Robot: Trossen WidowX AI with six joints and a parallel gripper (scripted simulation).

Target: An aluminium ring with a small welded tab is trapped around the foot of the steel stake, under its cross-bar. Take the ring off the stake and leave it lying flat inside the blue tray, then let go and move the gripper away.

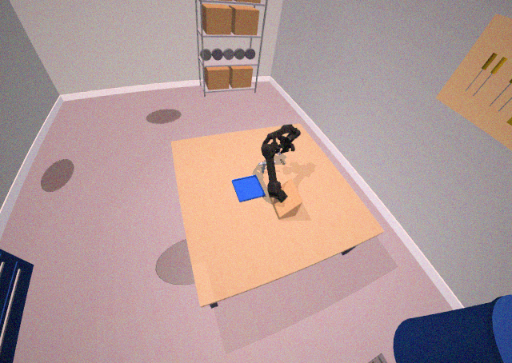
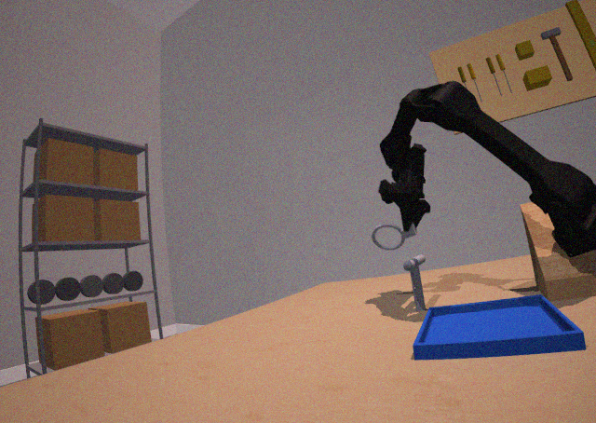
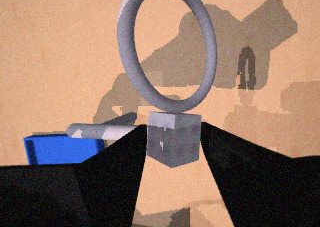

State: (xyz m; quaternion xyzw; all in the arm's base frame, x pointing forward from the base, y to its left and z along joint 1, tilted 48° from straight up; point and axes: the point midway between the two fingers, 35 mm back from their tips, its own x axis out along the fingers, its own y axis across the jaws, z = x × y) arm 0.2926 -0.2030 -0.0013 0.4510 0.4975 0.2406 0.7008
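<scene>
Right now the blue tray is 28 cm to the left of my gripper tip, 16 cm below it and 12 cm behind it. From my gripper tip the other things lie so: aluminium ring (4 cm ahead, 1 cm to the right).
</scene>
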